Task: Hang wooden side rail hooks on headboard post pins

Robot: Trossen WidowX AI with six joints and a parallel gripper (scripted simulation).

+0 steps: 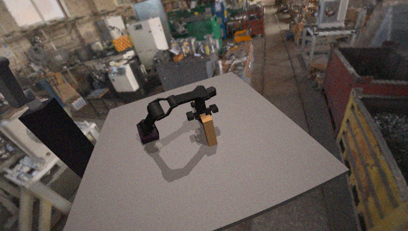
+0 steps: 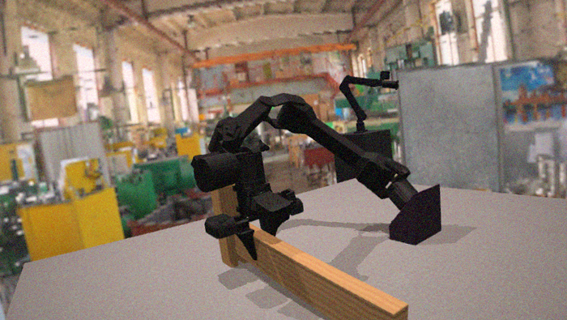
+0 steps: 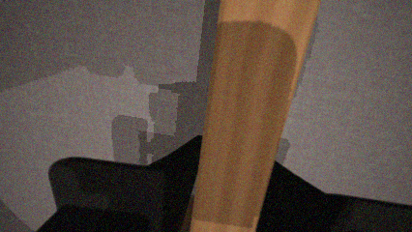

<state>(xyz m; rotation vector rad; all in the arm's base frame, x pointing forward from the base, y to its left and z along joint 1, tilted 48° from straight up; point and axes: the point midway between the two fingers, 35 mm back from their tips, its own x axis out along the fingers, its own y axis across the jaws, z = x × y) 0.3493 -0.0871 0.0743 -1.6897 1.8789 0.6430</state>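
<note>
My gripper tip is now 130 mm to the left of the wooden headboard post, 40 mm below it and 10 mm past it.
</note>
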